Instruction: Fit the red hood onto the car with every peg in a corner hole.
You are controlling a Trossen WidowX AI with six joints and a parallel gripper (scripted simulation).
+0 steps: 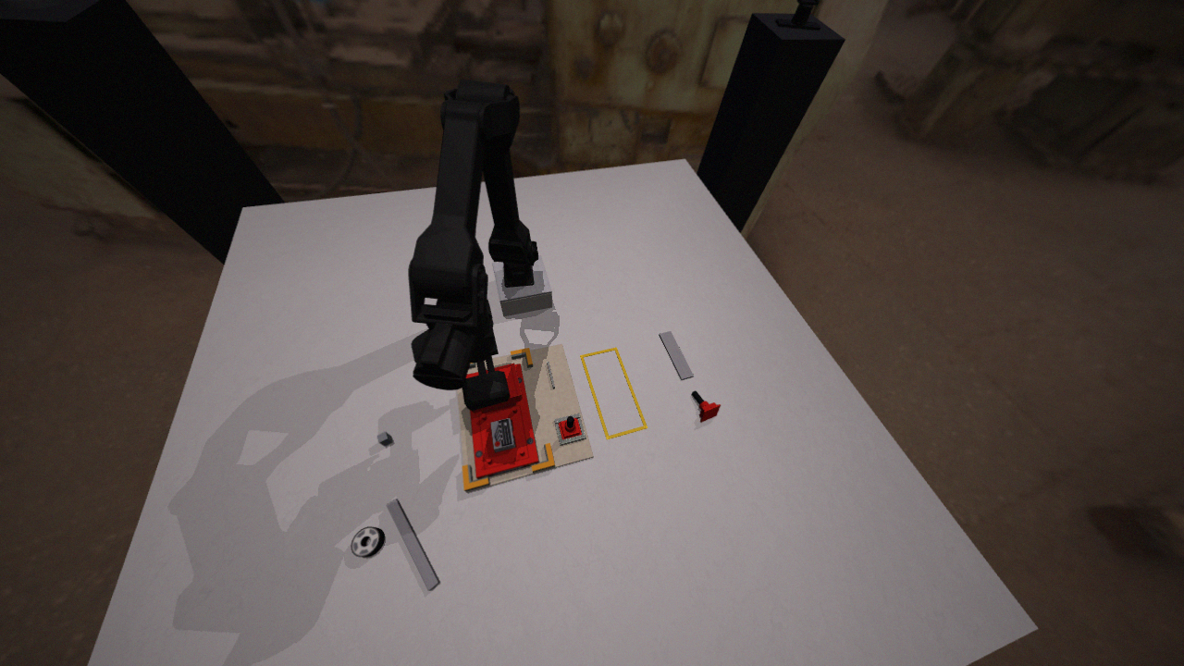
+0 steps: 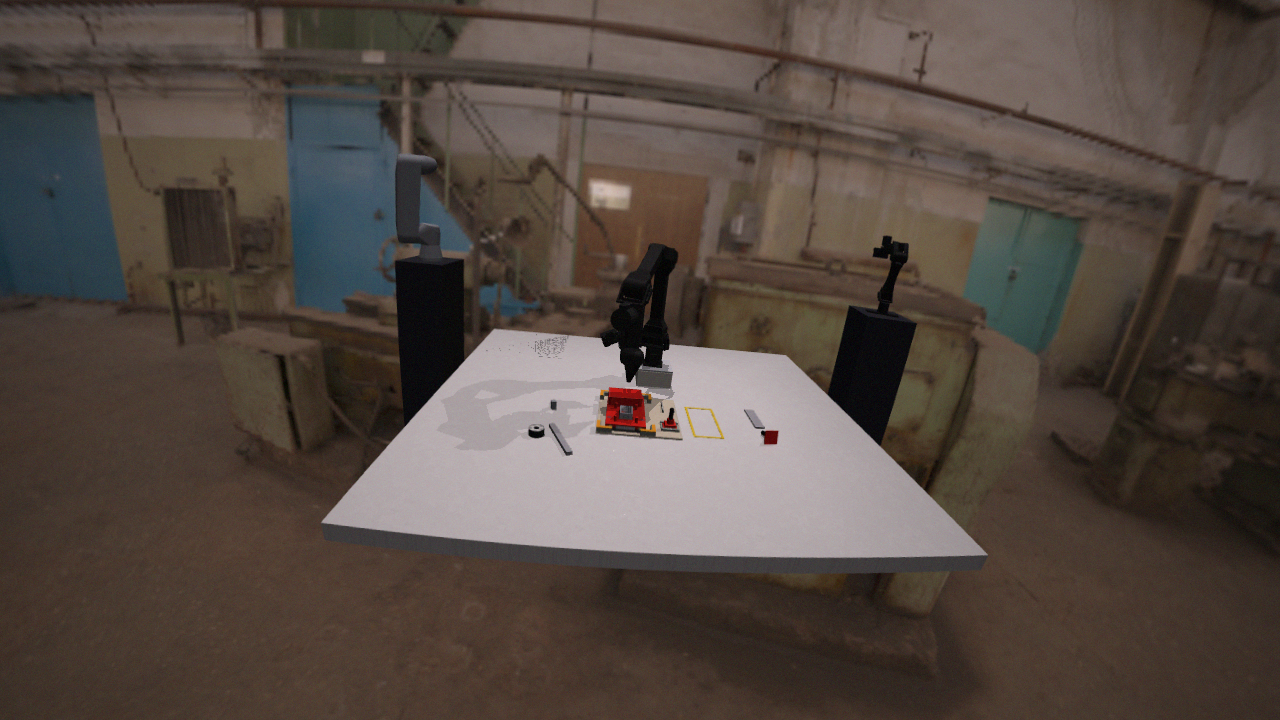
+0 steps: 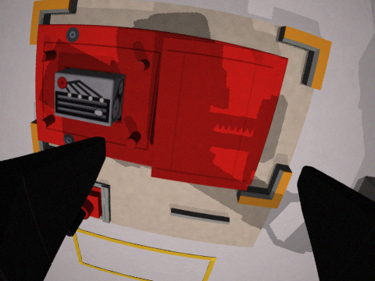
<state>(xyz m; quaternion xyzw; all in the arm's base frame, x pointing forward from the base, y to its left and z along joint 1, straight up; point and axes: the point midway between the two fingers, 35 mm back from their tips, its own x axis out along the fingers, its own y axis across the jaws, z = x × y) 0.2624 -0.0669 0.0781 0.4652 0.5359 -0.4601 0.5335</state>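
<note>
Right now the red hood is 6 cm below my gripper tip. Also, from my gripper tip: grey engine block: 9 cm ahead, 2 cm to the left, 8 cm below; then wheel: 22 cm ahead, 20 cm to the right, 9 cm below.
</note>
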